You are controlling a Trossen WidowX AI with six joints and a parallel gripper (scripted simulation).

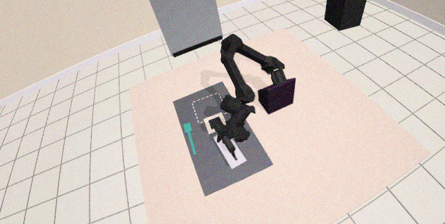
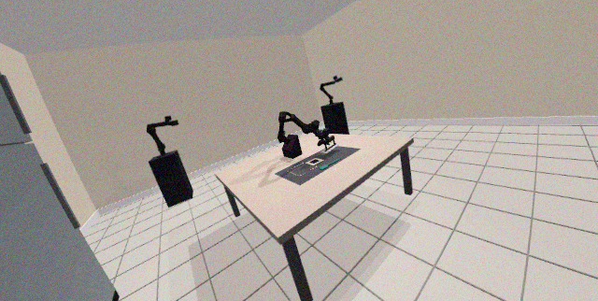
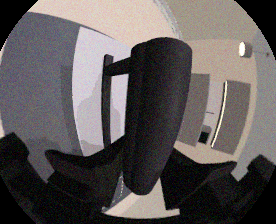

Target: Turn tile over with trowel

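My gripper tip is now 1 cm short of the dark grey mat, 15 cm to the left of it and 11 cm above it. From my gripper tip the other things lie so: teal trowel (15 cm ahead, 16 cm to the right, 9 cm below); tile (18 cm to the right, 9 cm below).
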